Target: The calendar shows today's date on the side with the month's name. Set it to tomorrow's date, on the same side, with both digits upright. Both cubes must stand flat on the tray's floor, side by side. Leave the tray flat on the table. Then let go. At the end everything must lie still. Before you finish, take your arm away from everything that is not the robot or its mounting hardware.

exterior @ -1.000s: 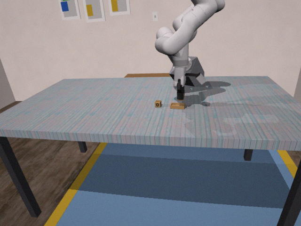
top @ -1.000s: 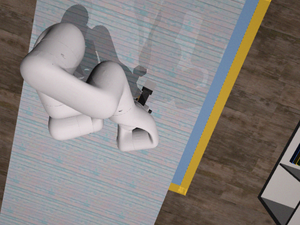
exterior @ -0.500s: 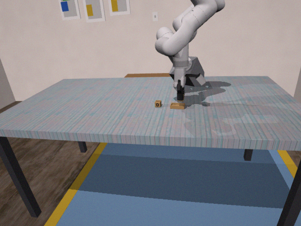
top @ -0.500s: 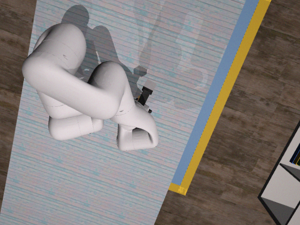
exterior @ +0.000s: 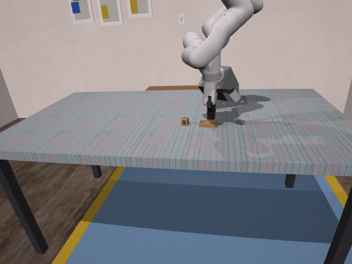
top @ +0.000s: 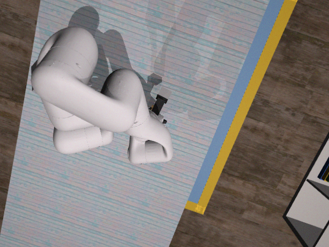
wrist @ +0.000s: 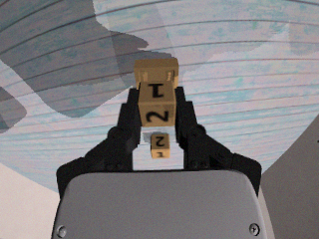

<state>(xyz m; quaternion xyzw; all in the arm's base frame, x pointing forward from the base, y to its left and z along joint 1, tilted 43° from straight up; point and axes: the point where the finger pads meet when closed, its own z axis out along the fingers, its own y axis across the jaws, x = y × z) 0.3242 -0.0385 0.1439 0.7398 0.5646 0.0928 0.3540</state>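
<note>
My gripper is now 1 cm past the wooden calendar tray, 1 cm to the left of it and 5 cm above it. The rest, counted from my hand: wooden digit cube 5 cm behind, 11 cm to the right, 4 cm below.
</note>
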